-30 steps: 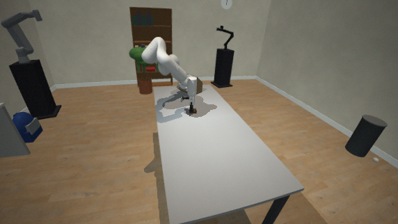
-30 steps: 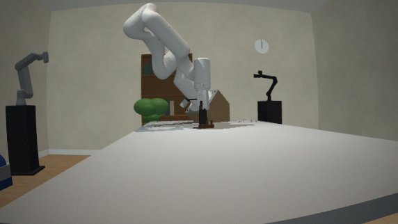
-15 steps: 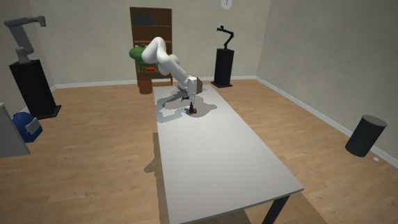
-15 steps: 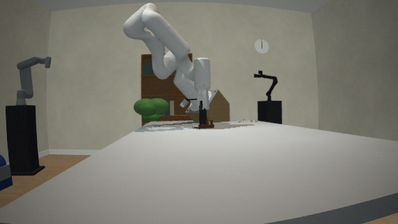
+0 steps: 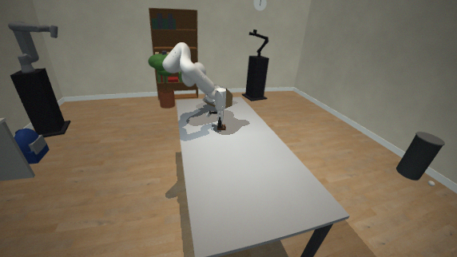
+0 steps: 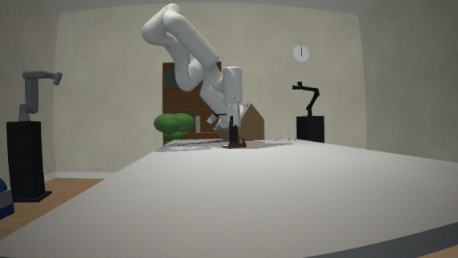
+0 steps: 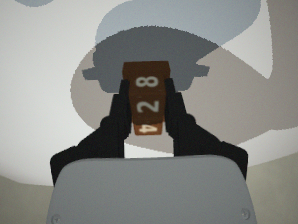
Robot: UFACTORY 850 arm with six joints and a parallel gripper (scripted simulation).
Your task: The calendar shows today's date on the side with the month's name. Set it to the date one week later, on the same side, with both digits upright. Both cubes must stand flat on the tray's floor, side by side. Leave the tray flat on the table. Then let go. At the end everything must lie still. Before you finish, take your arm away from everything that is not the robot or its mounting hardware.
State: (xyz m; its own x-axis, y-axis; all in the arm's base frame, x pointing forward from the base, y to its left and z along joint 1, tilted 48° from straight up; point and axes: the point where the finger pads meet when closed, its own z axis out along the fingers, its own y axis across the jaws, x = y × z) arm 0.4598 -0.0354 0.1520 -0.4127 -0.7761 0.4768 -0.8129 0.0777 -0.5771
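Right now my hand is 2 cm above the brown cube. Round my hand: tray: 1 cm ahead, 2 cm to the left, 3 cm below.
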